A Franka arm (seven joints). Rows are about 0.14 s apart.
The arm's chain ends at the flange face. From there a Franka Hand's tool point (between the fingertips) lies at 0.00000 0.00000 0.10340 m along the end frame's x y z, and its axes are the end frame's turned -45 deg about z.
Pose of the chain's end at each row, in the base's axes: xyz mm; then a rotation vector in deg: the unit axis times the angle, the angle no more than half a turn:
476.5, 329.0, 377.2, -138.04, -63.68, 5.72
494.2, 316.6, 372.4, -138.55, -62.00, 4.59
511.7, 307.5, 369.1, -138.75, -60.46, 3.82
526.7, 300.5, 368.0, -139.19, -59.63, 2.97
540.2, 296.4, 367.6, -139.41, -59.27, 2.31
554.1, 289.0, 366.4, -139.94, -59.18, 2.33
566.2, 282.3, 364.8, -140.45, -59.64, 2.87
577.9, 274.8, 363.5, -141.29, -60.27, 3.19
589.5, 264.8, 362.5, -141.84, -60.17, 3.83
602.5, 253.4, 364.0, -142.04, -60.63, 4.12
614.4, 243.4, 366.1, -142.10, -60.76, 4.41
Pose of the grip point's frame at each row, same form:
449.6, 369.8, 286.1, -103.40, -111.91, -9.18
468.9, 358.7, 281.4, -104.67, -110.72, -10.36
487.4, 350.9, 278.4, -105.57, -109.49, -11.29
503.7, 344.4, 277.2, -106.41, -109.01, -12.07
518.2, 340.6, 276.8, -106.84, -108.85, -12.67
532.4, 332.6, 275.2, -107.35, -108.95, -12.45
544.2, 324.6, 273.1, -107.56, -109.48, -11.64
556.1, 315.4, 270.9, -108.02, -110.31, -10.88
567.4, 304.4, 269.6, -108.46, -110.32, -10.05
580.2, 292.3, 270.8, -108.42, -110.77, -9.61
591.8, 281.9, 272.8, -108.38, -110.87, -9.28

